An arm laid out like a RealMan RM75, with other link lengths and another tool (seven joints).
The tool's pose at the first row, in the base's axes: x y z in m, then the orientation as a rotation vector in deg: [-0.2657, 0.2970, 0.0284, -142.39, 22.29, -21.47]
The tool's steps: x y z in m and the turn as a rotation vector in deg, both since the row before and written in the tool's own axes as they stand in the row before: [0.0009, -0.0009, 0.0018, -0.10, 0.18, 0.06]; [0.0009, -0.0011, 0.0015, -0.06, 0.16, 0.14]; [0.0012, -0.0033, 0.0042, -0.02, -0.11, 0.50]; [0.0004, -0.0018, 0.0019, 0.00, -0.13, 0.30]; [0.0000, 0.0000, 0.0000, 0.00, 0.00, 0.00]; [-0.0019, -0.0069, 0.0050, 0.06, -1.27, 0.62]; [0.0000, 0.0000, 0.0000, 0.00, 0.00, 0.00]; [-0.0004, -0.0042, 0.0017, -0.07, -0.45, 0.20]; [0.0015, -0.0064, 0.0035, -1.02, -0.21, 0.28]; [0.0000, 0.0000, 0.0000, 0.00, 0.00, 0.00]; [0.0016, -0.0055, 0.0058, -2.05, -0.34, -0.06]
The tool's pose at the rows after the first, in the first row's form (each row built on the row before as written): [-0.2641, 0.2983, 0.0277, -142.45, 22.46, -21.66]; [-0.2625, 0.2996, 0.0273, -142.45, 22.71, -21.80]; [-0.2593, 0.3039, 0.0262, -142.34, 23.29, -21.46]; [-0.2579, 0.3061, 0.0258, -142.26, 23.61, -21.18]; [-0.2579, 0.3061, 0.0258, -142.26, 23.61, -21.18]; [-0.2565, 0.3147, 0.0256, -142.12, 23.83, -19.34]; [-0.2565, 0.3147, 0.0256, -142.12, 23.83, -19.34]; [-0.2554, 0.3190, 0.0267, -142.16, 23.91, -18.69]; [-0.2515, 0.3252, 0.0279, -143.09, 24.43, -18.18]; [-0.2515, 0.3252, 0.0279, -143.09, 24.43, -18.18]; [-0.2469, 0.3318, 0.0266, -145.12, 24.75, -17.48]
